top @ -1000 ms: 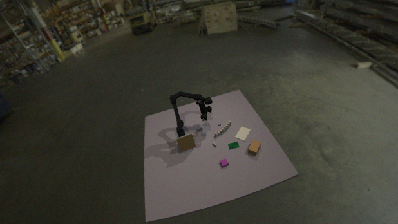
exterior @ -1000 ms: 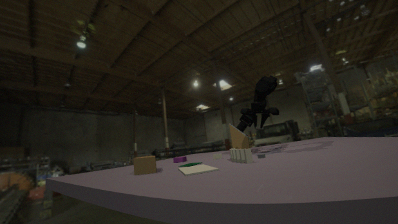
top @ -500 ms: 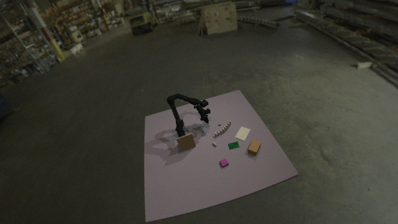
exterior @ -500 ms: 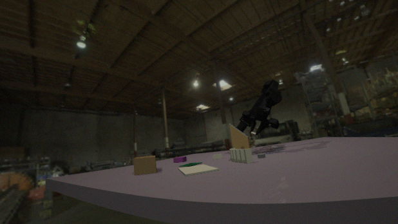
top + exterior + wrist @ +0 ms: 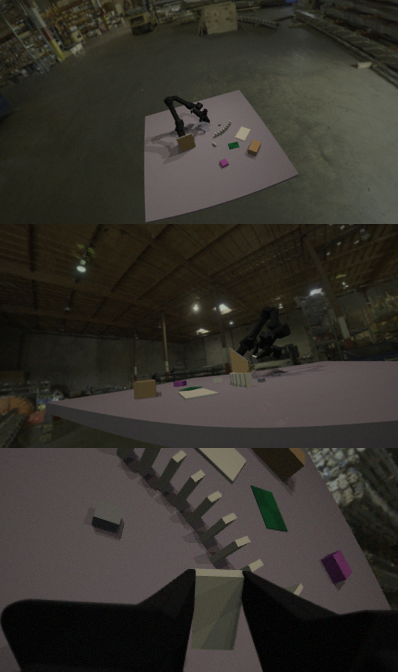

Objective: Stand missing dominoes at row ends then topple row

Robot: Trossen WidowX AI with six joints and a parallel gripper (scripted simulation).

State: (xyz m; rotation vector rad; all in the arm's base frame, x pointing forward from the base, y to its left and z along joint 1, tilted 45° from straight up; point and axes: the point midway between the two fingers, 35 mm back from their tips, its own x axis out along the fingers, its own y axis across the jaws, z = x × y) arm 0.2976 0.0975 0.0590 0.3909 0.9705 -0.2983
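The small dark piece is 10 cm below my gripper tip, 10 cm ahead of it and 1 cm to the left of it. From my gripper tip the other things lie so: magenta block (44 cm to the right, 9 cm below, 6 cm behind); cream flat tile (26 cm ahead, 22 cm to the right, 10 cm below); green flat tile (30 cm to the right, 11 cm below, 11 cm ahead).
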